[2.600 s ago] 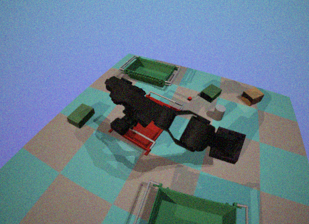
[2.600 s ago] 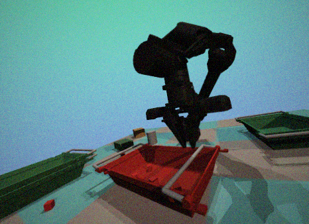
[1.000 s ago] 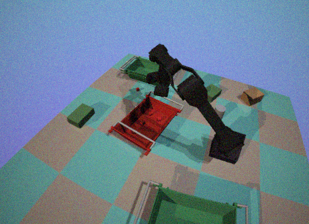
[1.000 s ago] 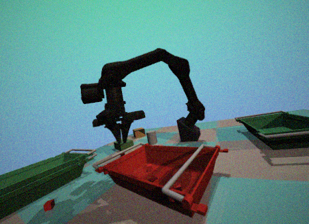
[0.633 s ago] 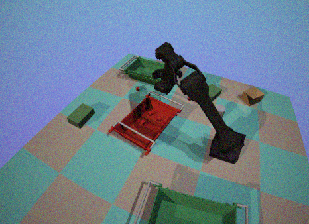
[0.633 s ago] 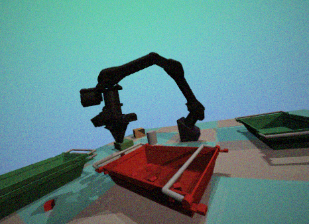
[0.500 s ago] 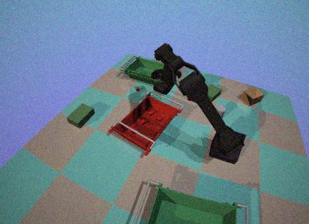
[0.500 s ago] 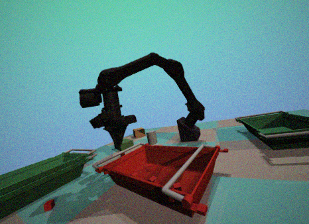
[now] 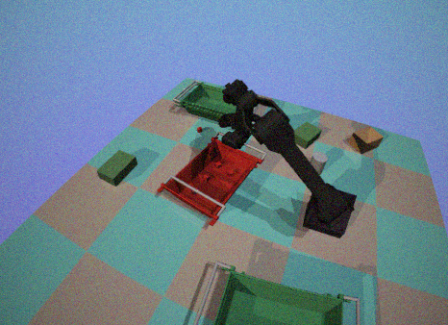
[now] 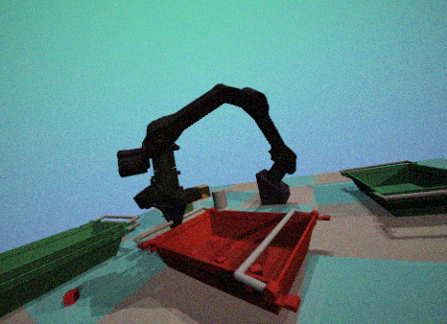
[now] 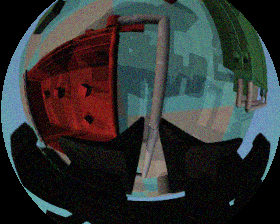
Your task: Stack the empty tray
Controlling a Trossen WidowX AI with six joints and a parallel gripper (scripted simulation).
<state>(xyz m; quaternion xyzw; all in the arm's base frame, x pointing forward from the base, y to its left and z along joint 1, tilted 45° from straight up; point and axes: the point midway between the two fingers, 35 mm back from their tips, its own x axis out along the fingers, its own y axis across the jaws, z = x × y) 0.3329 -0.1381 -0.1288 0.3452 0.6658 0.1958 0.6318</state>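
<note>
Right now the green tray is 260 mm behind my gripper tip, 540 mm to the left of it and 10 mm above it. The rest, counted from my gripper tip: grey cylinder: 290 mm behind, 30 mm to the right; small red block: 200 mm ahead, 70 mm to the right, 30 mm below; red cube: 120 mm behind, 110 mm to the right, 30 mm below.
</note>
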